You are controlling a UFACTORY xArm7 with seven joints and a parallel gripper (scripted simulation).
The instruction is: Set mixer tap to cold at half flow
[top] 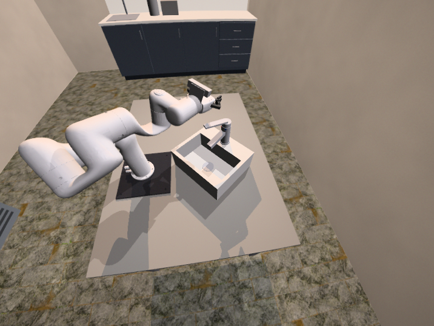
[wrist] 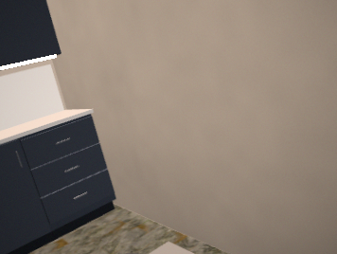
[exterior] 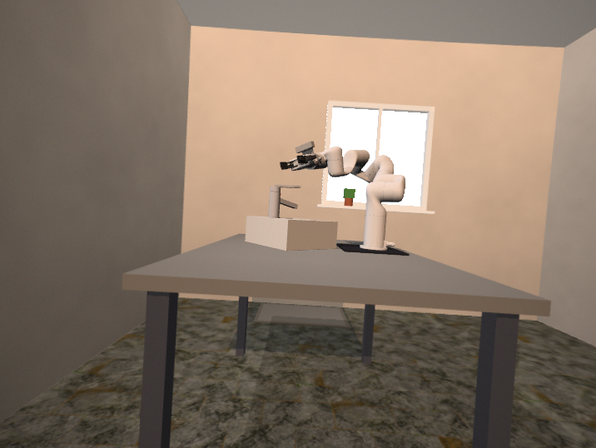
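The lever lies 1 cm ahead of my hand, 10 cm to the right of it and 9 cm below it. From my hand the other things lie so: mixer tap 4 cm ahead, 9 cm to the right, 14 cm below; sink 2 cm behind, 16 cm to the right, 32 cm below.
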